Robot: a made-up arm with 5 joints. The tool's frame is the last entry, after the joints.
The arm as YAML. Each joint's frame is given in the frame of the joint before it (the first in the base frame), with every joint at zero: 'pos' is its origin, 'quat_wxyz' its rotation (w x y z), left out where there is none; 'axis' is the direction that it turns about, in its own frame. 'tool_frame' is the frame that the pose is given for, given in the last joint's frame.
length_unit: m
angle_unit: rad
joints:
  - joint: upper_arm
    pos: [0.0, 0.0, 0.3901]
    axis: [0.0, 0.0, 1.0]
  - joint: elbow
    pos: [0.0, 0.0, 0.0]
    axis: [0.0, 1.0, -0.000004]
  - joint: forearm
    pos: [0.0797, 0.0, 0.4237]
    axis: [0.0, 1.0, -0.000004]
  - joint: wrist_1
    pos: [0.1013, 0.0, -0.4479]
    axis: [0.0, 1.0, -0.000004]
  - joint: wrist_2
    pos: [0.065, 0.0, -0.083]
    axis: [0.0, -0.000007, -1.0]
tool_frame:
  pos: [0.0, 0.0, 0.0]
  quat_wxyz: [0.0, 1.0, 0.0, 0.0]
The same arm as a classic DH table. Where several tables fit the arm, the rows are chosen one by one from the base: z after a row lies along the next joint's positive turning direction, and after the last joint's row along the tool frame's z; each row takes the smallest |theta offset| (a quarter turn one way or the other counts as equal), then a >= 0, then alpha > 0; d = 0 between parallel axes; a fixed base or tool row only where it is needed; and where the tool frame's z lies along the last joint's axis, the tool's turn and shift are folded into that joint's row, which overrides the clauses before.
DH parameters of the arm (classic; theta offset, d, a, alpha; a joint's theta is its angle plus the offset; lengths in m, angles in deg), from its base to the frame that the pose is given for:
upper_arm: 0.00 0.3901 0.0000 -90.00
elbow: -79.35 0.0000 0.4311 0.00
forearm: -23.40 0.0000 -0.4592 0.00
wrist_1: -77.26 0.0000 -0.0650 90.00
wrist_2: 180.00 0.0830 0.0000 0.00

